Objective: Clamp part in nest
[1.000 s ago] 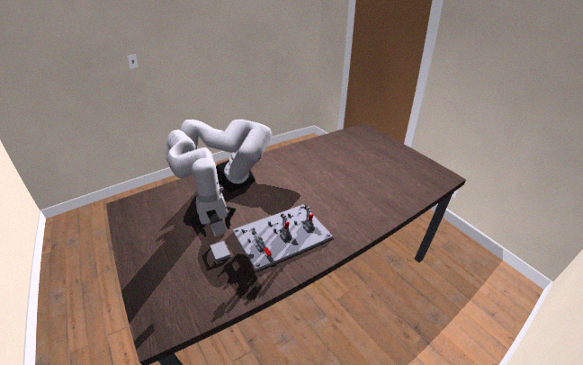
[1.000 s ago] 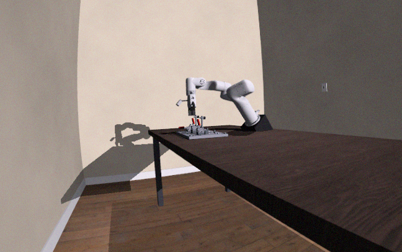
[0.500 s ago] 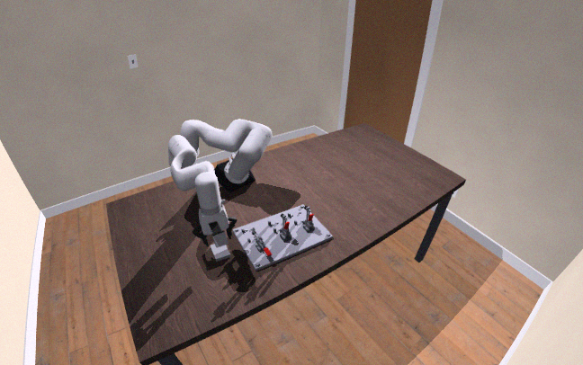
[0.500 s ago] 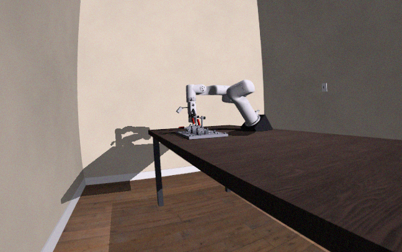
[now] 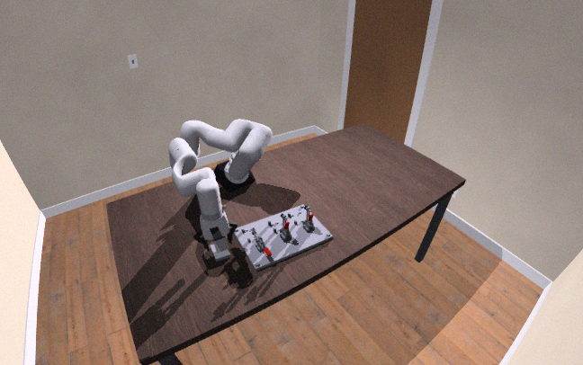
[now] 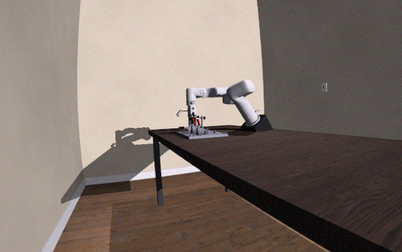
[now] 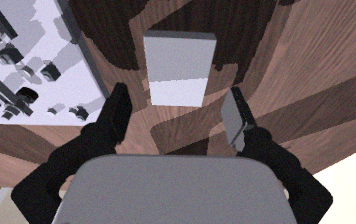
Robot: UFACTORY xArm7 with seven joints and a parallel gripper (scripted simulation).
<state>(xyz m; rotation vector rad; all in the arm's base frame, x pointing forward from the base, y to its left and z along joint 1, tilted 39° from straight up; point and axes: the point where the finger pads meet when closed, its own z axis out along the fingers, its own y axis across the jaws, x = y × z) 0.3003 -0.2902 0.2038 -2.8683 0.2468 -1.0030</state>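
My gripper is now 40 mm above the grey flat part.
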